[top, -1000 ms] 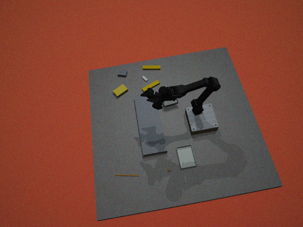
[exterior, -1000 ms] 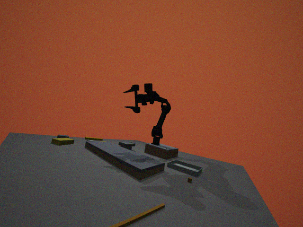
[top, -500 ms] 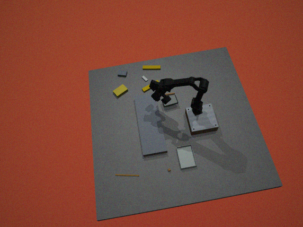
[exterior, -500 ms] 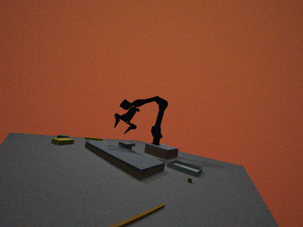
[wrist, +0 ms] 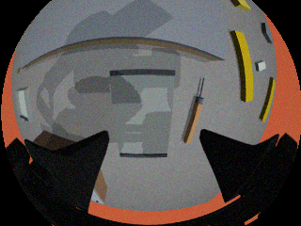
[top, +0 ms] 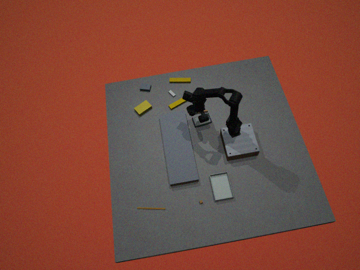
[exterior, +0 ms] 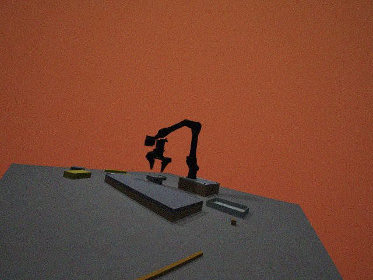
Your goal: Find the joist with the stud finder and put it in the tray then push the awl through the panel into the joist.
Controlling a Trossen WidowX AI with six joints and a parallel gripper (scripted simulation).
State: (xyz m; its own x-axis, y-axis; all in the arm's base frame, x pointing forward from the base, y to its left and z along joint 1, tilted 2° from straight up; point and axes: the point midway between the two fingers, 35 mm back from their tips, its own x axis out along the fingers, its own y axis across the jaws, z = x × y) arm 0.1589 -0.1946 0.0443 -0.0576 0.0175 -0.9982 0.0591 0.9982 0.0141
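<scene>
The stud finder lies 20 mm behind my gripper tip, 10 mm to the left of it and 80 mm below it. From my gripper tip the other things lie so: white piece (110 mm ahead, 310 mm to the right, 80 mm below); awl (80 mm to the right, 80 mm below); tray (60 mm ahead, 480 mm to the left, 80 mm below).
</scene>
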